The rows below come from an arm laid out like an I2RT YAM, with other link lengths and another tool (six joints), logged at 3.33 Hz.
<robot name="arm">
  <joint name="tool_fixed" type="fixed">
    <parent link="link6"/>
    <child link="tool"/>
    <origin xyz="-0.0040 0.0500 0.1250" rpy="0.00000 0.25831 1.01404"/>
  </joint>
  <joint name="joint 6" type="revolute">
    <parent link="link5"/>
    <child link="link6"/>
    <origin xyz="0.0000 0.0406 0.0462" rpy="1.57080 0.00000 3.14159"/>
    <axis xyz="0 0 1"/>
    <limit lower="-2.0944" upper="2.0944"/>
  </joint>
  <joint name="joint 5" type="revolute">
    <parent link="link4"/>
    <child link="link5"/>
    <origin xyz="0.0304 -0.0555 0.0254" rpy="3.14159 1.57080 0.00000"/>
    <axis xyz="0 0 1"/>
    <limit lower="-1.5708" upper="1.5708"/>
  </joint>
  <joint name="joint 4" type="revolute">
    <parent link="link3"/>
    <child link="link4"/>
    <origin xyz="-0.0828 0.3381 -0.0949" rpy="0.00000 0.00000 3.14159"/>
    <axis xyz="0 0 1"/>
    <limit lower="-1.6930" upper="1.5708"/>
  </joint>
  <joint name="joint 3" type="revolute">
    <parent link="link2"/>
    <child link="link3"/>
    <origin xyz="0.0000 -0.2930 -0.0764" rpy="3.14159 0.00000 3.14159"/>
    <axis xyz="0 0 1"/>
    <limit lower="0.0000" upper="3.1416"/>
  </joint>
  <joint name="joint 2" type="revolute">
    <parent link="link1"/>
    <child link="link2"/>
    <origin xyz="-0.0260 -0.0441 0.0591" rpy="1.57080 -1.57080 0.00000"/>
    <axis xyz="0 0 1"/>
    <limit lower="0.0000" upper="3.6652"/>
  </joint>
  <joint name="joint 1" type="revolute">
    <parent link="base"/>
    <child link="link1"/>
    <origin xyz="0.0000 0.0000 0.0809" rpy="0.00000 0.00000 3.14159"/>
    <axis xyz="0 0 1"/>
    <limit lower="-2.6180" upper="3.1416"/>
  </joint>
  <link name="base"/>
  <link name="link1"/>
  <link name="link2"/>
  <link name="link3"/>
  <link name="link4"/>
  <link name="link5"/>
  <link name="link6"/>
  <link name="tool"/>
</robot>
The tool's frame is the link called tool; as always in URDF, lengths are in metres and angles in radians.
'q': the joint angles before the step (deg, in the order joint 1, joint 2, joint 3, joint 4, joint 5, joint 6). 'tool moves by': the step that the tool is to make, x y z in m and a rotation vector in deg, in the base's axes. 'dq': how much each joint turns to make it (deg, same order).
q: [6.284, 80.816, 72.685, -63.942, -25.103, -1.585]
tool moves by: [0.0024, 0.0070, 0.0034, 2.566, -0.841, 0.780]
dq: [0.006, 0.005, 0.021, 1.123, -2.577, 0.052]
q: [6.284, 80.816, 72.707, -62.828, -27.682, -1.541]
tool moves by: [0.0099, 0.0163, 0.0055, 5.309, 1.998, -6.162]
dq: [0.180, 0.553, -0.010, 3.561, -2.927, 9.011]
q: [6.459, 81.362, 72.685, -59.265, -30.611, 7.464]
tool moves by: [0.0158, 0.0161, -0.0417, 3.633, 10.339, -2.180]
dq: [0.349, 8.854, 0.000, 1.486, -3.759, 4.633]
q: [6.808, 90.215, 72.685, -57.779, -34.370, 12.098]
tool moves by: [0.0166, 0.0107, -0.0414, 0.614, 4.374, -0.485]
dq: [0.836, 7.091, 0.008, 3.897, -0.830, 1.886]
